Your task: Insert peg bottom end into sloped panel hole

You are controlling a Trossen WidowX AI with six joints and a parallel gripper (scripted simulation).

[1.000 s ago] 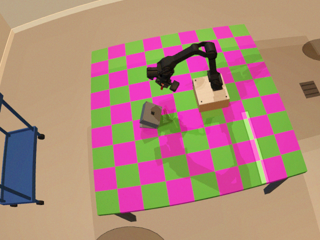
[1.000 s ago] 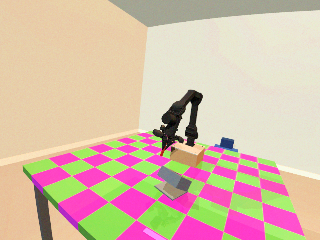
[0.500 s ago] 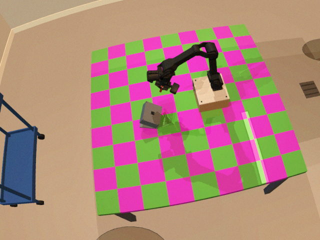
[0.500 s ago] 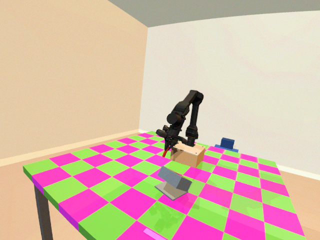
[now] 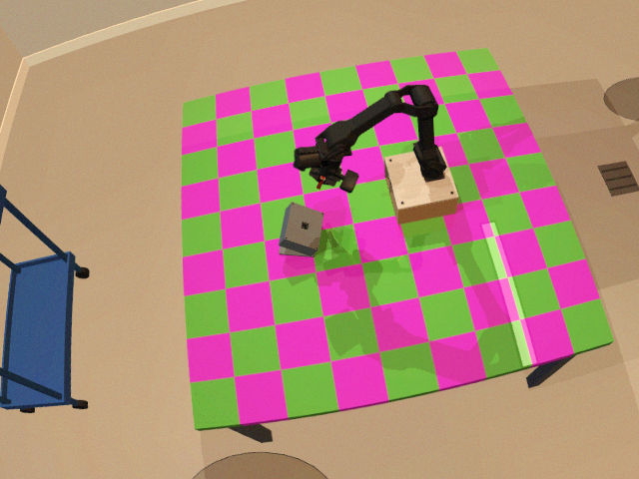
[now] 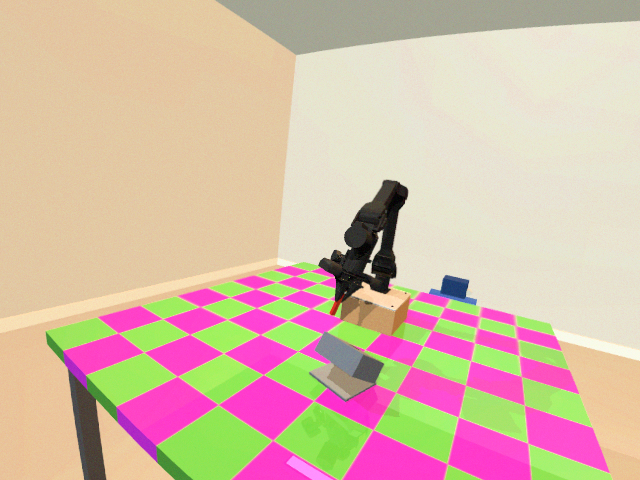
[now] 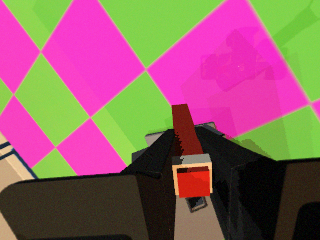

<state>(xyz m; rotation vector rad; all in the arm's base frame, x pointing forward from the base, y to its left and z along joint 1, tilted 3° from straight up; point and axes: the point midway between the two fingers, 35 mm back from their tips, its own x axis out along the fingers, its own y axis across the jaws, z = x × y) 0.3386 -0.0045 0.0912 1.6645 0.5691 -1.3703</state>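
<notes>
My gripper tip is now 9 cm short of the grey sloped panel, 9 cm to the right of it and 10 cm above it. Also, from my gripper tip: red square peg 2 cm above.
</notes>
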